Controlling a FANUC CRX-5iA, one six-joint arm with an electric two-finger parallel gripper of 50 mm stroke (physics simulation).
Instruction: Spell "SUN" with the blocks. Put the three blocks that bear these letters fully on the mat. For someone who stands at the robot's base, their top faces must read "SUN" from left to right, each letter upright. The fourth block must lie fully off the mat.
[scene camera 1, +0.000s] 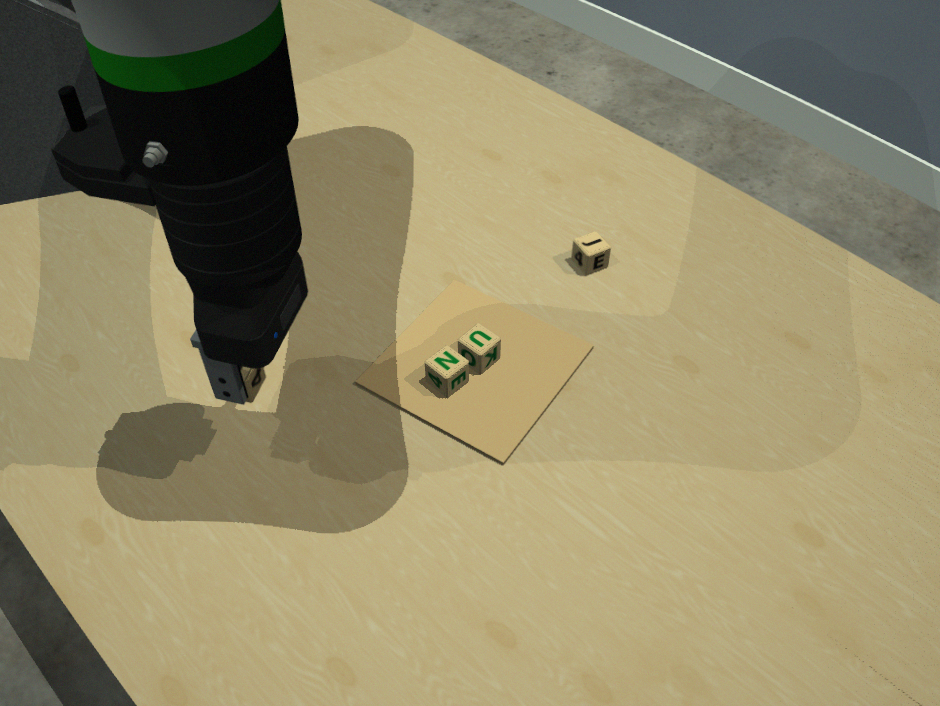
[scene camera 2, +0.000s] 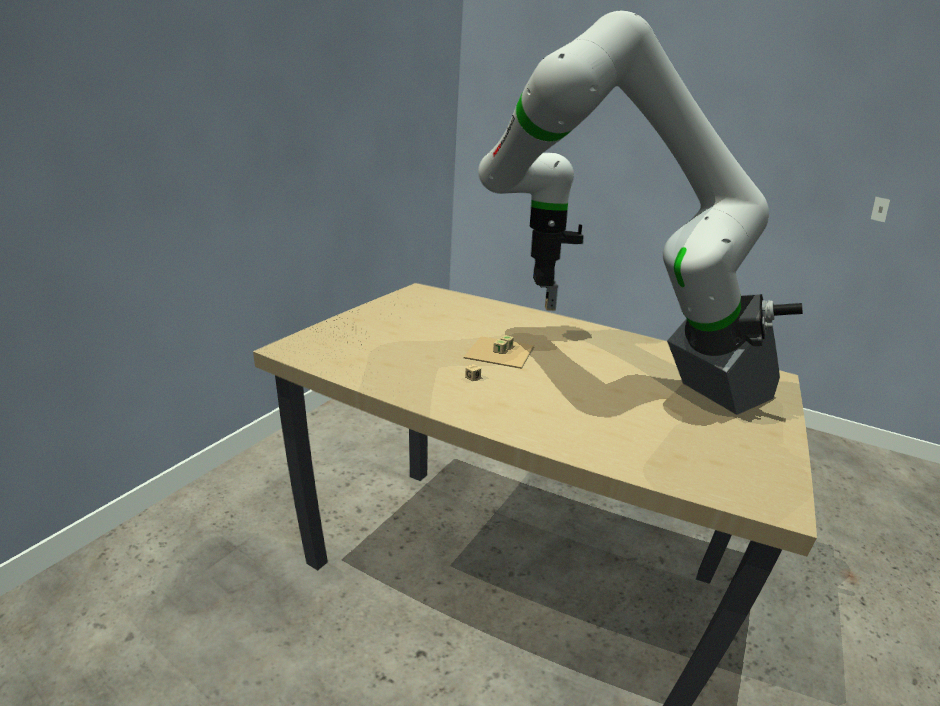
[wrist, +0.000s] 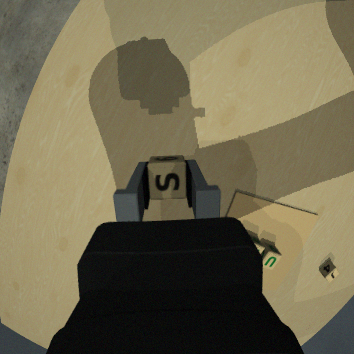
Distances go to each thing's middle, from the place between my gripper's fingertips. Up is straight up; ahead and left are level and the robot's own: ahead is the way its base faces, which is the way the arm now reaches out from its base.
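The mat (scene camera 1: 492, 413) is 8 cm below my hand, and it also lies 18 cm to the left of my hand and 4 cm ahead of it.
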